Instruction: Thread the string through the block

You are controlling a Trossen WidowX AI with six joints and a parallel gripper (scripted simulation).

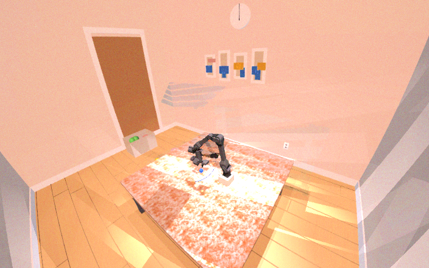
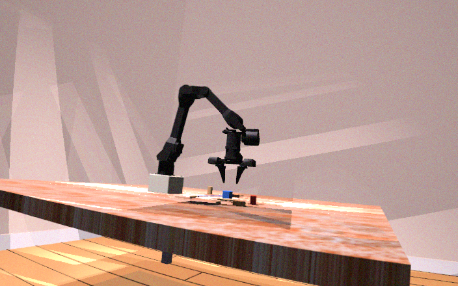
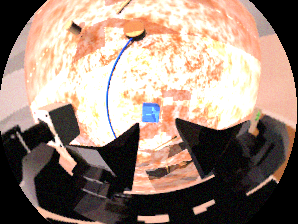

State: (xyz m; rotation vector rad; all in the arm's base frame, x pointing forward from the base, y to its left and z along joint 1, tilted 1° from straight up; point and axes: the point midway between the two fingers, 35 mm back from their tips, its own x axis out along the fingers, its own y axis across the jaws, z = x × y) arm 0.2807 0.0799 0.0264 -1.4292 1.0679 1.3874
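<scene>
My gripper tip is 140 mm to the left of the thin wooden stick, 70 mm past it and 60 mm above it. From my gripper tip the other things lie so: flat round wooden button: 210 mm to the right, 170 mm ahead, 60 mm below; then red cylinder: 170 mm ahead, 120 mm to the right, 50 mm below; then round button: 150 mm to the left, 60 mm behind, 50 mm below.
</scene>
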